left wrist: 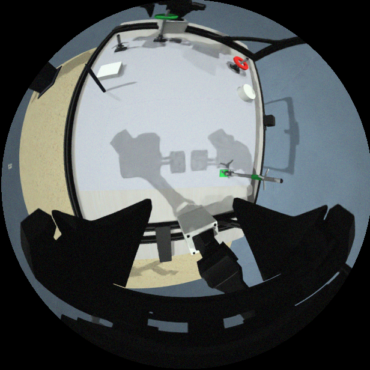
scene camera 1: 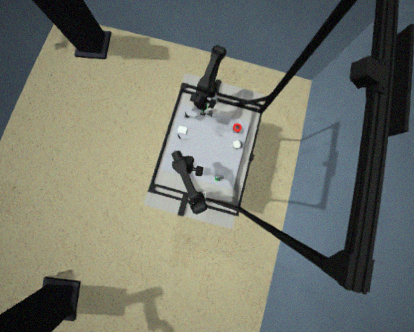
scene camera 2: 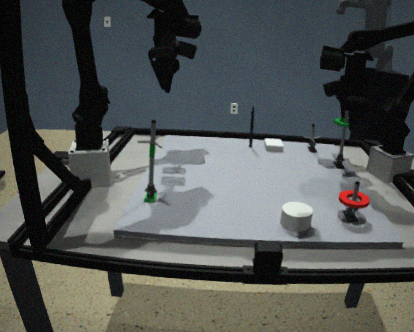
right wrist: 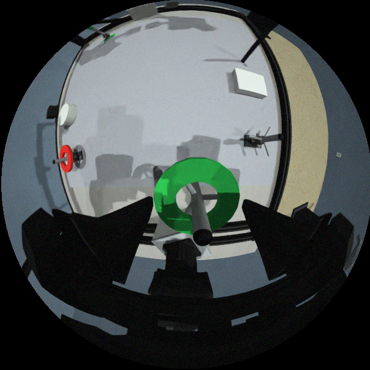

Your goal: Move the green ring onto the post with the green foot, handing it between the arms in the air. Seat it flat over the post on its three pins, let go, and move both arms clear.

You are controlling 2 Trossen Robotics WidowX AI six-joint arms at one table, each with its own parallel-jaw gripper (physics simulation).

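Where they show: left gripper, between the fingertips: (scene camera 1: 193,170) (scene camera 2: 165,91); right gripper, between the fingertips: (scene camera 2: 347,125); left arm's base, origin of its link: (scene camera 2: 89,145); right arm's base, origin of its link: (scene camera 1: 210,93) (scene camera 2: 392,150).
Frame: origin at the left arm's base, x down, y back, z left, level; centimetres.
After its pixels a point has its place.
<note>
The green ring (scene camera 2: 338,121) {x -5.5, y -69.2, z -4.0 cm} (left wrist: 166,16) (right wrist: 197,170) sits level, high around a grey post (scene camera 2: 342,142) {x 0.9, y -71.5, z -4.3 cm} (right wrist: 201,220) at the right of scene camera 2. My right gripper (right wrist: 199,202) is open above it; in its wrist view the fingers stand on either side of the ring and post top, holding nothing. The post with the green foot (scene camera 1: 217,178) {x 4.9, y -15.4, z -14.6 cm} (scene camera 2: 151,172) {x 1.5, y -15.2, z -16.2 cm} (left wrist: 240,174) stands upright at the left in scene camera 2, with pins and a green band partway up. My left gripper (scene camera 2: 167,90) {x -12.6, y -20.7, z 3.7 cm} (left wrist: 192,203) is open and empty, high above the board, apart from that post.
A red ring (scene camera 1: 237,124) {x 3.4, y -60.0, z -32.6 cm} (scene camera 2: 347,202) {x 3.6, y -54.6, z -33.9 cm} (right wrist: 63,150) surrounds a short post at the front right in scene camera 2. A white cylinder (scene camera 2: 296,217) {x 5.2, y -42.0, z -34.6 cm} (left wrist: 246,93) stands nearby. A white block (scene camera 2: 273,144) {x 6.5, y -56.0, z 11.6 cm} (right wrist: 250,83), an upright black rod (scene camera 2: 251,127) {x 1.8, y -49.4, z 15.5 cm} and a small pinned post (scene camera 2: 312,137) {x 4.0, y -69.2, z 9.9 cm} (right wrist: 255,140) stand farther back.
</note>
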